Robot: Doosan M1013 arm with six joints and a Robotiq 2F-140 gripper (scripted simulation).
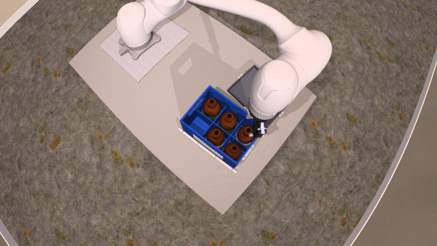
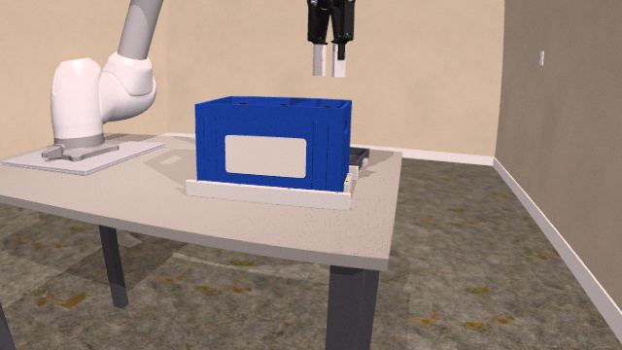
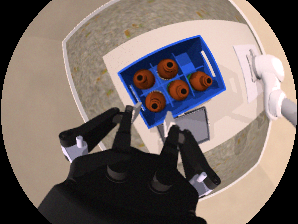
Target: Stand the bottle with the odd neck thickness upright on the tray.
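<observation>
The bottle is 170 mm below my hand, 90 mm to the right of it and 10 mm ahead of it. The rest, counted from my hand: crate (170 mm below, 80 mm behind, 60 mm to the right); then dark grey tray (240 mm below, 200 mm to the left, 90 mm behind).
</observation>
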